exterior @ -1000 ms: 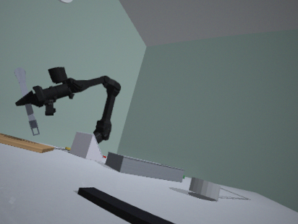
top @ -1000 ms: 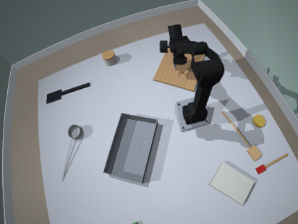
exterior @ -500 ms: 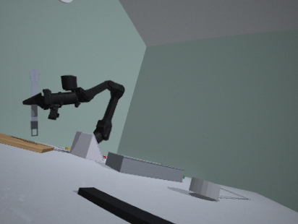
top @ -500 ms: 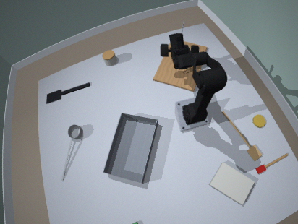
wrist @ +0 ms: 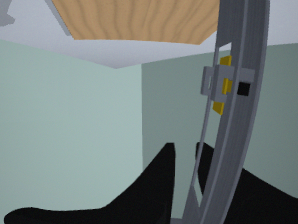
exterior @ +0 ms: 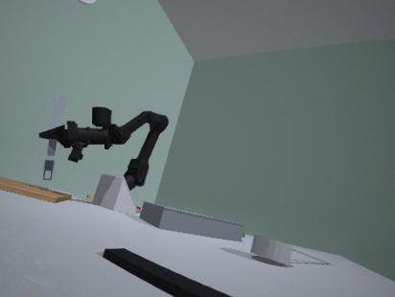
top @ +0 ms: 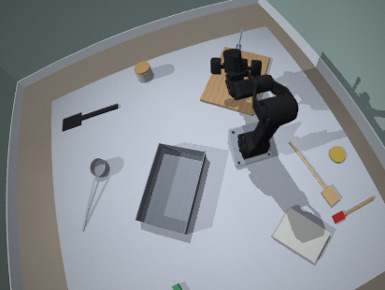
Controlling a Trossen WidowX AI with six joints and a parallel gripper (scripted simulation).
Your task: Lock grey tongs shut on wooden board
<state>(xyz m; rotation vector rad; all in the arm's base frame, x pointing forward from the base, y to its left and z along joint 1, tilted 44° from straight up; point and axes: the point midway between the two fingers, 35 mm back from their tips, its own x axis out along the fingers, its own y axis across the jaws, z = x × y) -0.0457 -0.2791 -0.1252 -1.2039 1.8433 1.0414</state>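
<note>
The wooden board is 16 cm below my gripper tip, 3 cm to the right of it and 2 cm behind it. From my gripper tip the other things lie so: yellow disc: 44 cm to the left, 31 cm behind, 16 cm below; then grey roasting tin: 40 cm to the left, 36 cm ahead, 14 cm below; then lidded jar: 40 cm ahead, 19 cm to the right, 14 cm below.
</note>
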